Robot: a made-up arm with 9 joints.
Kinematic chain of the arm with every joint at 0, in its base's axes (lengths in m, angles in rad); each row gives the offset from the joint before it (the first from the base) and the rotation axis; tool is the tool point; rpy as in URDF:
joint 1: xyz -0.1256 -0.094 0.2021 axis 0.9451 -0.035 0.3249
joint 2: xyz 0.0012 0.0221 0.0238 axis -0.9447 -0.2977 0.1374
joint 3: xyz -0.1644 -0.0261 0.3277 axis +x
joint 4: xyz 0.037 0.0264 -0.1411 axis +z
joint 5: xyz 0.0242 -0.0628 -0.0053 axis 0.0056 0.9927 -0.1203
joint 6: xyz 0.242 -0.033 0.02 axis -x
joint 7: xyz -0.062 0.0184 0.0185 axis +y
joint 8: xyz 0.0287 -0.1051 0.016 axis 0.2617 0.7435 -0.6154
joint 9: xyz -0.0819 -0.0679 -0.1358 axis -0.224 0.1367 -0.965
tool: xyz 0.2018 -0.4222 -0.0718 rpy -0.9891 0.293 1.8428
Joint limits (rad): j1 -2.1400..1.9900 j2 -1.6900..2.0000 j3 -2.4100..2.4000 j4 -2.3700..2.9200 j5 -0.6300..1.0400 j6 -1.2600..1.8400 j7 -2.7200..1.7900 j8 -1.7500..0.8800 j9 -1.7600..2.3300
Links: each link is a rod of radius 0.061 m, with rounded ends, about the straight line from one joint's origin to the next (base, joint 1, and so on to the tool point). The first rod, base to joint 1, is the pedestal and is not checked.
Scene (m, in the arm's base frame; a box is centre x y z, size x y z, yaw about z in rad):
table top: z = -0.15
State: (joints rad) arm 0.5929 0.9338 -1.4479 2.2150 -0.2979 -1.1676 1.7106 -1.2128 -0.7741
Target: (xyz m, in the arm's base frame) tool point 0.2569 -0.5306 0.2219
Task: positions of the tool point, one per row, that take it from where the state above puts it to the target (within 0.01 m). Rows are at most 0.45 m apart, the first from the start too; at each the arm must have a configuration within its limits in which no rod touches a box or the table.
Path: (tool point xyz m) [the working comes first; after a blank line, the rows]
Joints at the target: 0.7519 0.9387 -1.2887 1.7385 -0.2429 -0.3280 1.7186 -0.7061 -0.0273
Straight joint move there: clear.

1: -0.4934 -0.6359 0.1445
2: -0.1015 -0.6879 0.1022
3: 0.2569 -0.5306 0.2219

